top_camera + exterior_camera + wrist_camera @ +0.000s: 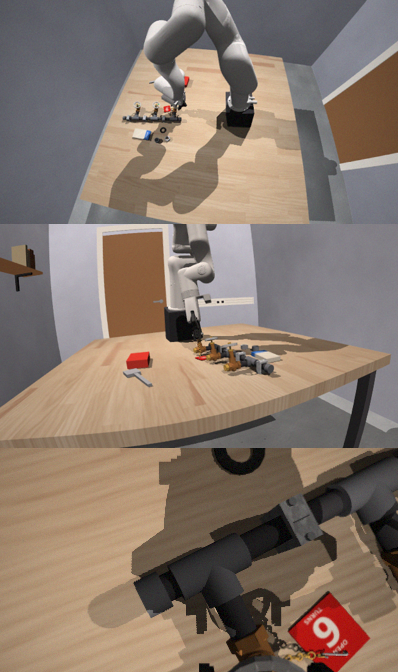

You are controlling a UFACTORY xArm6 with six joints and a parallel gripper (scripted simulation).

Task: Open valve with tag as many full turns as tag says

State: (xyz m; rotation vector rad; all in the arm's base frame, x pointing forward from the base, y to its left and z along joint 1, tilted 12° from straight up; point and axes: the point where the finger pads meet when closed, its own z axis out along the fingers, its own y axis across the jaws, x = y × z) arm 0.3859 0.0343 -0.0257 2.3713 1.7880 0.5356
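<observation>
Now: hand 80 mm short of the red tag, 80 mm above it and 10 mm to the left of it. Round my hand: grey hammer-like tool 240 mm to the right, 210 mm ahead, 80 mm below; then grey box 210 mm to the left, 190 mm ahead, 70 mm below; then red box 250 mm to the right, 70 mm below, 50 mm ahead.
</observation>
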